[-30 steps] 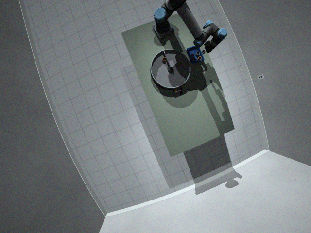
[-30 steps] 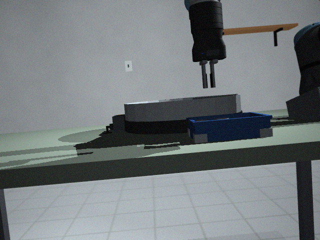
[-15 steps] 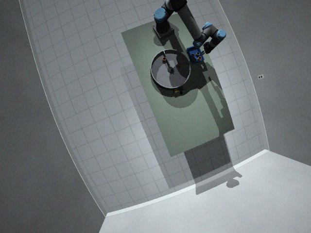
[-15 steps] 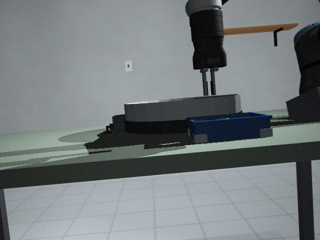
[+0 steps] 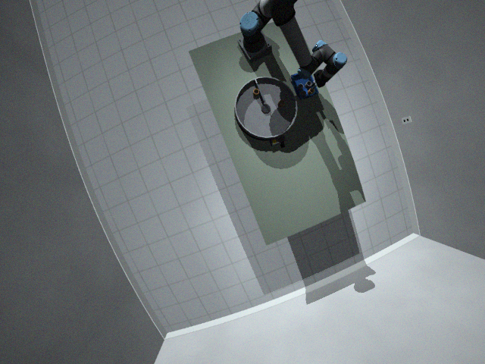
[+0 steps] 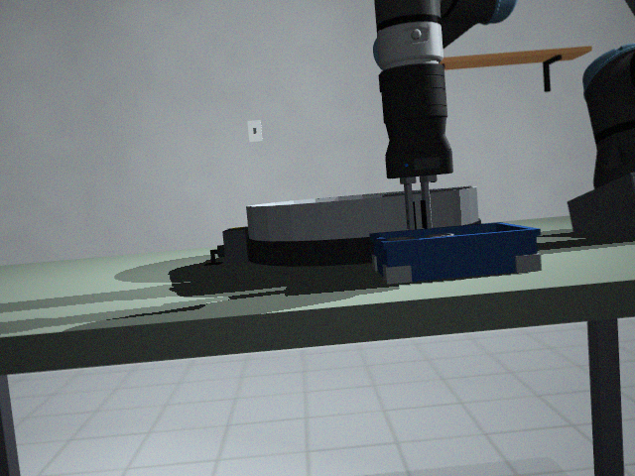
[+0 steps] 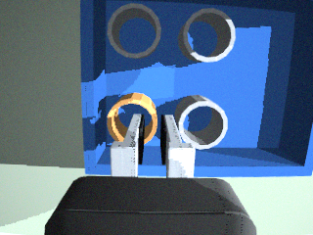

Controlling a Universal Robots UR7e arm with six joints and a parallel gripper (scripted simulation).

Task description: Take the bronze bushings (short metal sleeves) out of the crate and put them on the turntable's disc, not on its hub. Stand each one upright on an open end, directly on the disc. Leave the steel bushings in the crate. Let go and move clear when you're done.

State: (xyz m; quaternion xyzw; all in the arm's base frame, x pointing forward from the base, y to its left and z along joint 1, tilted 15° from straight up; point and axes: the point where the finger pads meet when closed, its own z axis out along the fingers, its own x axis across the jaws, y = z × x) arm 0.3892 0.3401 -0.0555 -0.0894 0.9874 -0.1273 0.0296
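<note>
Now: hand 50 mm above the crate, 40 mm to the left of it and 40 mm past it. The rest, counted from my hand: turntable disc: 370 mm to the right, 100 mm ahead, 20 mm below.
</note>
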